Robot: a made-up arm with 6 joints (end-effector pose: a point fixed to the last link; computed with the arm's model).
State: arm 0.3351 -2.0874 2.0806 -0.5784 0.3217 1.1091
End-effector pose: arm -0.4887 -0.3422 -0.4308 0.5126 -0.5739 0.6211 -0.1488
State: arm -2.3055 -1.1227 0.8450 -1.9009 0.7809 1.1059
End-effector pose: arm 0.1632 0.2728 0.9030 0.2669 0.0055 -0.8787 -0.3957
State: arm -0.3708 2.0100 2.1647 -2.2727 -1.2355 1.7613
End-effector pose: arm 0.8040 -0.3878 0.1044 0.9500 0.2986 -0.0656 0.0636
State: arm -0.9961 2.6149 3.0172 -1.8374 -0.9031 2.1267
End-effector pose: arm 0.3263 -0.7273 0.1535 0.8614 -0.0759 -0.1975 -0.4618
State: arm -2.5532 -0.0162 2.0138 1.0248 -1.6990 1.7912
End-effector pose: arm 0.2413 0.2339 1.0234 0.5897 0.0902 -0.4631 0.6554
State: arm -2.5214 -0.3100 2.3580 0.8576 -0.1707 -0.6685
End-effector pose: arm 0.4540 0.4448 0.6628 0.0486 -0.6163 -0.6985 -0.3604
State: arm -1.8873 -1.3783 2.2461 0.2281 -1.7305 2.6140
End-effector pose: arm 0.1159 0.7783 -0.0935 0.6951 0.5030 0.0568 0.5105
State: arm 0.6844 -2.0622 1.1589 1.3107 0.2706 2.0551
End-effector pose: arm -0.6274 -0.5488 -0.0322 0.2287 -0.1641 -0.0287 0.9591
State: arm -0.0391 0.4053 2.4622 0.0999 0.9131 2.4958
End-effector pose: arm -0.2275 -0.1321 0.9814 0.3547 -0.1699 0.4449 0.8046
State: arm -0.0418 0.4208 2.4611 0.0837 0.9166 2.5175
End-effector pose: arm -0.2141 -0.1324 0.9857 0.3503 -0.1646 0.4405 0.8100
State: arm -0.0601 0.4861 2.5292 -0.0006 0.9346 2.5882
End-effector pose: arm -0.1969 -0.1315 0.9829 0.3401 -0.1791 0.4204 0.8219
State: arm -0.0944 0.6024 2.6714 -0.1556 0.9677 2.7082
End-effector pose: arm -0.1787 -0.1290 0.9700 0.3191 -0.2122 0.3843 0.8399
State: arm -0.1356 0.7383 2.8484 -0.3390 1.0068 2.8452
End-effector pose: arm -0.1657 -0.1240 0.9486 0.2869 -0.2497 0.3437 0.8586
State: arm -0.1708 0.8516 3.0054 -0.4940 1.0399 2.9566
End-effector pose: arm -0.1621 -0.1173 0.9250 0.2538 -0.2798 0.3130 0.8714
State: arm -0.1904 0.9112 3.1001 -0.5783 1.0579 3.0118
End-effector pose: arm -0.1674 -0.1117 0.9077 0.2344 -0.2997 0.2996 0.8749
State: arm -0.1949 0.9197 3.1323 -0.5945 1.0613 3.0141
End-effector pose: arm -0.1778 -0.1086 0.8992 0.2320 -0.3128 0.3000 0.8708
